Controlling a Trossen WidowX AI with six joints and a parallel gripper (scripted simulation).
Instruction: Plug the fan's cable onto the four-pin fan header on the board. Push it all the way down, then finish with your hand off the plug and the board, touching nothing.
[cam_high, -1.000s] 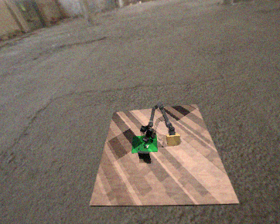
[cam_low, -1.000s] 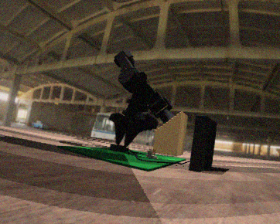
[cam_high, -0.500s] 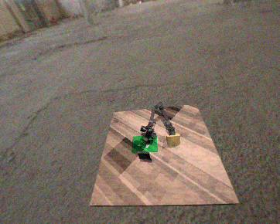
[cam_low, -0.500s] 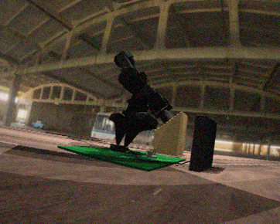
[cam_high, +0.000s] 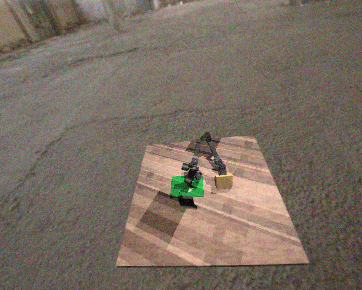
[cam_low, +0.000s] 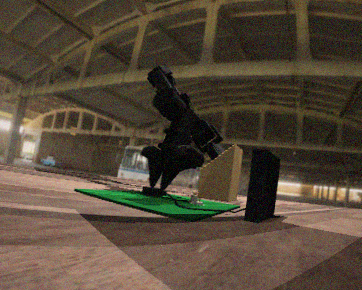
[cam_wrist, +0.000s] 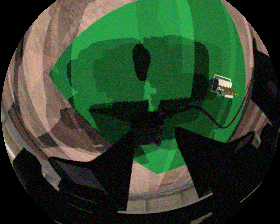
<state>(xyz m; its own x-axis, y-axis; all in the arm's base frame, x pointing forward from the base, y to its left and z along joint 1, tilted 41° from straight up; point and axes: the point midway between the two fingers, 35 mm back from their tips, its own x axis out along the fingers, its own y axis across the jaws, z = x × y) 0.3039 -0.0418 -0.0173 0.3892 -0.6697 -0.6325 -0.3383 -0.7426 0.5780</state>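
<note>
Now: gripper tip 10 mm to the left of the black plug and 10 mm above it. From my gripper tip the other things lie so: green board (30 mm ahead, 60 mm to the left, 40 mm below); then black fan (240 mm to the left, 40 mm above).
</note>
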